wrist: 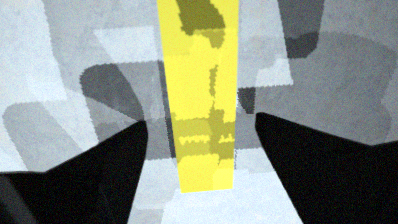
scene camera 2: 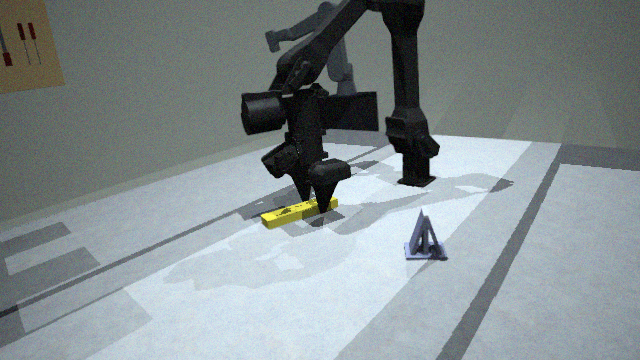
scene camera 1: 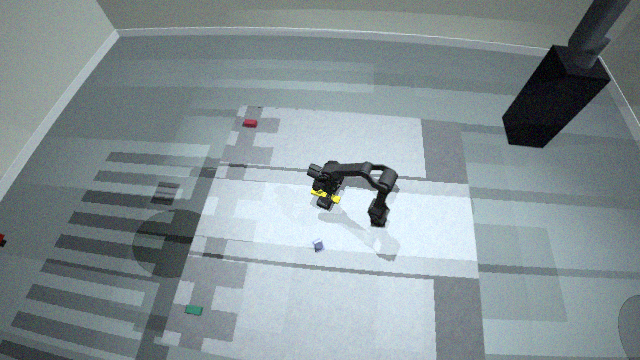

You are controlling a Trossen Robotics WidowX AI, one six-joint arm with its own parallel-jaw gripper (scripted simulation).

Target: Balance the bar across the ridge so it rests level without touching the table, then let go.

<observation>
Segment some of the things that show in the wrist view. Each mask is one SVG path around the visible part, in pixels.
My gripper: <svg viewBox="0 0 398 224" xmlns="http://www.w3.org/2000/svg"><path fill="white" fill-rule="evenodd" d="M146 122L137 121L135 124L111 136L109 139L103 140L82 154L74 156L45 172L0 172L0 224L127 224L146 160L145 155L148 141ZM256 114L255 129L259 136L261 147L301 219L301 223L398 224L398 140L371 146L324 131L314 130L264 112Z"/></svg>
A yellow bar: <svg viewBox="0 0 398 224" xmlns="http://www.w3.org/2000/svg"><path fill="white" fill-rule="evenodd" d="M157 0L181 193L233 189L239 0Z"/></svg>
</observation>
